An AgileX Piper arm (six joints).
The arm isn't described. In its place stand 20 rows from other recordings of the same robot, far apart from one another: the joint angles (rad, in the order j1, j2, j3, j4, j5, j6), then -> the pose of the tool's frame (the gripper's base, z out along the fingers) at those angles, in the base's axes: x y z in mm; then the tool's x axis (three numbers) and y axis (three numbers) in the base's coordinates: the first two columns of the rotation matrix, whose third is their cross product.
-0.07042 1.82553 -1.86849 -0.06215 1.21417 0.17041 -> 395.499 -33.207 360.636 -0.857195 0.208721 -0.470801 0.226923 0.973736 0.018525
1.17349 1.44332 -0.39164 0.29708 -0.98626 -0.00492 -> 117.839 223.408 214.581 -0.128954 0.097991 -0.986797 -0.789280 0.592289 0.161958
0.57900 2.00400 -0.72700 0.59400 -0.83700 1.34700 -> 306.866 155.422 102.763 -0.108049 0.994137 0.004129 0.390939 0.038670 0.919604
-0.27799 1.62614 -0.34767 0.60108 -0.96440 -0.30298 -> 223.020 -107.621 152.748 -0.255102 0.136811 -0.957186 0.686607 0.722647 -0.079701
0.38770 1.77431 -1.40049 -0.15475 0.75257 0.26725 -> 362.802 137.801 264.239 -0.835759 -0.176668 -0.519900 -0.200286 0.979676 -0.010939
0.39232 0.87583 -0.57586 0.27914 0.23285 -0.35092 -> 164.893 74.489 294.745 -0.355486 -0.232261 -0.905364 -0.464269 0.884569 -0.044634
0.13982 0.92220 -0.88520 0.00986 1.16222 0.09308 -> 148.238 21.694 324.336 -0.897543 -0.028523 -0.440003 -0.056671 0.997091 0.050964
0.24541 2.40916 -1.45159 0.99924 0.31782 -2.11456 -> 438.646 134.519 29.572 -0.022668 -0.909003 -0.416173 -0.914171 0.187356 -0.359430
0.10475 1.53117 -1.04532 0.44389 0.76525 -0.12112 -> 300.901 58.856 251.696 -0.920613 0.102648 -0.376743 -0.040163 0.934819 0.352846
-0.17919 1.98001 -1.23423 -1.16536 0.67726 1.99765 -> 386.101 -123.191 169.462 -0.108358 0.685802 -0.719677 0.928578 0.328322 0.173056
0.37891 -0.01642 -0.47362 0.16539 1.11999 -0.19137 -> -12.013 9.732 266.171 -0.414828 -0.291298 -0.862011 -0.537038 0.843142 -0.026481
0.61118 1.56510 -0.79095 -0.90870 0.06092 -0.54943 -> 258.759 175.971 203.358 0.478715 -0.876354 -0.053248 -0.600858 -0.282794 -0.747661
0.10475 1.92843 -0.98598 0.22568 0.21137 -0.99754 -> 358.027 41.937 119.829 -0.530089 -0.759760 -0.376524 -0.699329 0.642833 -0.312577
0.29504 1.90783 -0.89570 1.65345 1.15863 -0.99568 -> 287.513 174.225 164.765 -0.995518 -0.003181 -0.094519 -0.091739 0.275317 0.956966
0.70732 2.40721 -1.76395 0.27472 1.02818 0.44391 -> 336.205 315.227 81.389 -0.983424 -0.130447 0.125943 -0.104351 0.975188 0.195241
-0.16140 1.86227 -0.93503 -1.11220 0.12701 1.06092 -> 352.000 -67.783 139.717 -0.781141 0.078822 -0.619359 0.192345 0.974132 -0.118617
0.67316 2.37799 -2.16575 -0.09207 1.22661 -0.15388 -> 397.449 306.856 192.472 -0.638358 -0.743451 -0.199448 -0.736328 0.665305 -0.123249
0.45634 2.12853 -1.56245 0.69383 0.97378 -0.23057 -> 368.064 234.295 171.214 -0.952741 -0.273536 -0.132149 -0.299943 0.778059 0.551959
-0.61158 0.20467 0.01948 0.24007 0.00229 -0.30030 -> 59.686 -41.795 193.129 -0.147906 0.030202 -0.988540 0.565843 0.822361 -0.059537
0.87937 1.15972 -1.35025 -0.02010 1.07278 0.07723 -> 142.401 169.516 422.249 -0.505643 -0.504912 -0.699563 -0.729831 0.682743 0.034749
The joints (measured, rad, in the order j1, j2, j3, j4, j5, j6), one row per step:
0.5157 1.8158 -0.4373 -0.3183 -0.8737 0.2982
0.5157 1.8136 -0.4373 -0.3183 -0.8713 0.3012
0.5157 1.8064 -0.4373 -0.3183 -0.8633 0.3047
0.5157 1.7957 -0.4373 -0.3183 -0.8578 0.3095
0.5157 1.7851 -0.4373 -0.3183 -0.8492 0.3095
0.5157 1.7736 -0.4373 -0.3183 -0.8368 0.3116
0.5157 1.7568 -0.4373 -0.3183 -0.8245 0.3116
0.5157 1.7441 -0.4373 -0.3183 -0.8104 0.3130
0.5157 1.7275 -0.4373 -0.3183 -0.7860 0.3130
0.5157 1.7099 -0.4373 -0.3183 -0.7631 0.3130
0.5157 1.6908 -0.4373 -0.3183 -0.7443 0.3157
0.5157 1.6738 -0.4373 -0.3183 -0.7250 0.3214
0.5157 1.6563 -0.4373 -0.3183 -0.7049 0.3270
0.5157 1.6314 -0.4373 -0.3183 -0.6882 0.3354
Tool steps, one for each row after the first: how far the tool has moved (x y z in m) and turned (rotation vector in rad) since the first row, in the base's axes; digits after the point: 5 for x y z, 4 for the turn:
-0.00003 -0.00007 0.00041 0.0013 0.0016 -0.0015
-0.00015 -0.00031 0.00174 0.0012 0.0030 -0.0036
-0.00022 -0.00046 0.00423 0.0056 0.0005 -0.0061
-0.00036 -0.00073 0.00645 0.0046 -0.0029 -0.0069
-0.00060 -0.00113 0.00859 0.0026 -0.0031 -0.0090
-0.00087 -0.00156 0.01219 0.0020 -0.0094 -0.0102
-0.00120 -0.00206 0.01451 -0.0010 -0.0099 -0.0123
-0.00178 -0.00295 0.01705 -0.0105 -0.0078 -0.0149
-0.00239 -0.00383 0.01997 -0.0184 -0.0075 -0.0175
-0.00298 -0.00461 0.02362 -0.0207 -0.0096 -0.0209
-0.00361 -0.00543 0.02665 -0.0224 -0.0076 -0.0257
-0.00430 -0.00632 0.02973 -0.0245 -0.0056 -0.0307
-0.00514 -0.00722 0.03506 -0.0185 -0.0105 -0.0366

